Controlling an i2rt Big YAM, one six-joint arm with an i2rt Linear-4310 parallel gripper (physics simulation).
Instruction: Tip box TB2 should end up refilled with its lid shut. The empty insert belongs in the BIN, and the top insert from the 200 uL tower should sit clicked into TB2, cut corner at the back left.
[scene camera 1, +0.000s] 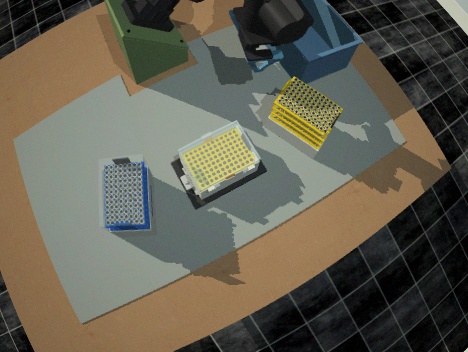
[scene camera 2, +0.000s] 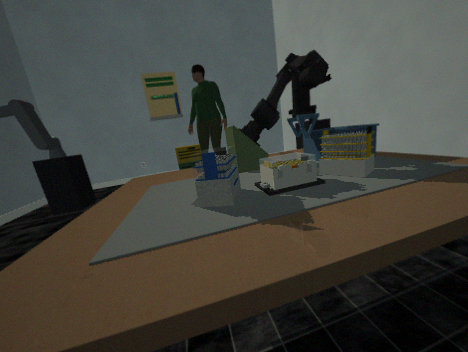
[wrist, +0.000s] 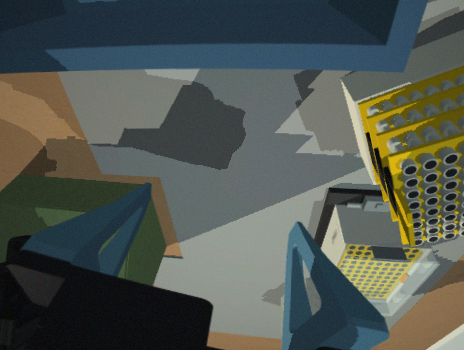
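Observation:
Tip box TB2 (scene camera 1: 210, 193) (scene camera 2: 292, 179) (wrist: 367, 225) stands on a black base at mid-mat. Its yellow insert (scene camera 1: 219, 157) (wrist: 372, 270) shows open holes and no tips. A see-through rim runs around its top; I cannot tell how the lid sits. The yellow tower (scene camera 1: 296, 131) (scene camera 2: 345, 146) (wrist: 390, 127) holds stacked inserts, and its top insert (scene camera 1: 310, 104) (wrist: 431, 185) is full of tips. My gripper (scene camera 1: 266, 61) (scene camera 2: 303, 134) (wrist: 223, 209) is open and empty, above the mat beside the blue bin (scene camera 1: 320, 64) (wrist: 225, 57).
A blue tip tower (scene camera 1: 125, 195) (scene camera 2: 217, 175) stands on the opposite side of TB2 from the yellow tower. A green wedge-shaped block (scene camera 1: 155, 55) (scene camera 2: 245, 152) (wrist: 50, 192) stands at the back. The grey mat (scene camera 1: 65, 200) (scene camera 2: 145, 225) lies on the wooden table (scene camera 1: 280, 280) (scene camera 2: 200, 280).

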